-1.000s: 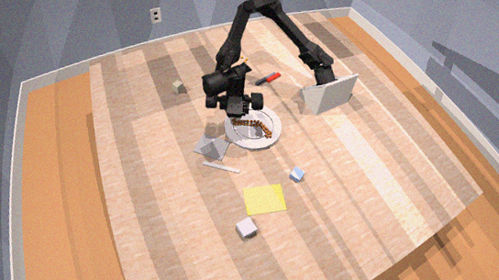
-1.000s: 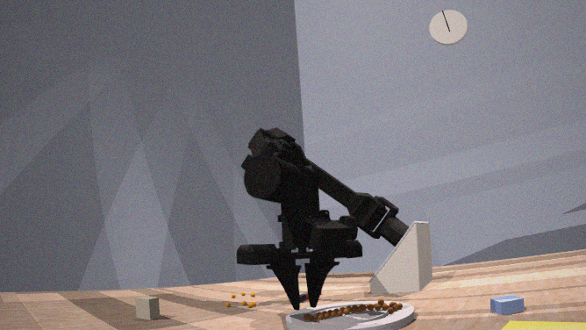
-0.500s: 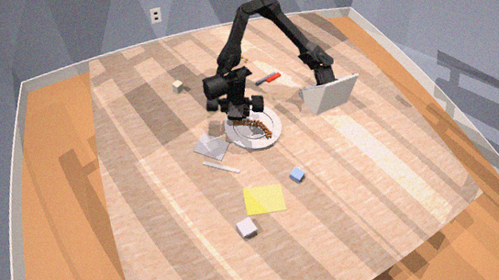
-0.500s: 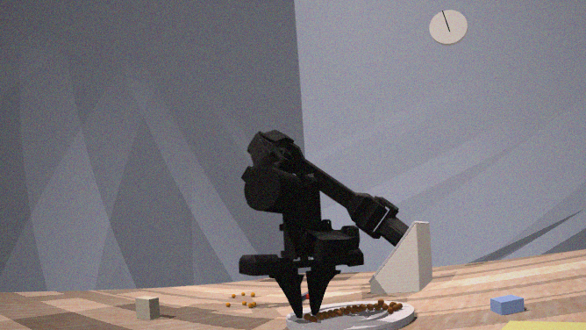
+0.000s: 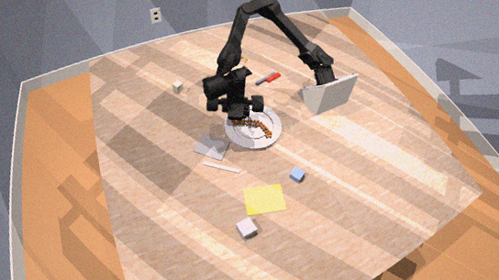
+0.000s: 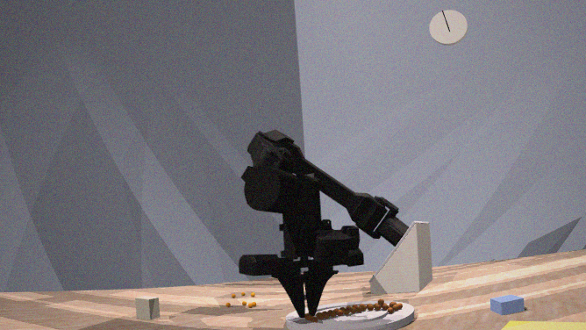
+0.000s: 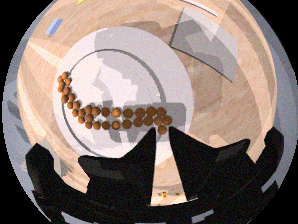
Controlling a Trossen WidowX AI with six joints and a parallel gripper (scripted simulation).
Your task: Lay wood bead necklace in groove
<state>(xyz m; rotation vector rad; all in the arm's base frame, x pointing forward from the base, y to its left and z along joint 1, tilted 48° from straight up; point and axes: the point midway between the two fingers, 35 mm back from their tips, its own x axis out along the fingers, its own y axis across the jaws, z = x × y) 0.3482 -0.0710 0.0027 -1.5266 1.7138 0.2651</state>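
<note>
My gripper tip is now 110 mm short of the grey sheet, 70 mm to the right of it and 10 mm above it. Also, from my gripper tip: stick 150 mm to the left, 120 mm ahead, 10 mm below; red-tipped tool 230 mm behind, 150 mm to the right, 10 mm below; beige cube 240 mm to the right, 130 mm ahead.
</note>
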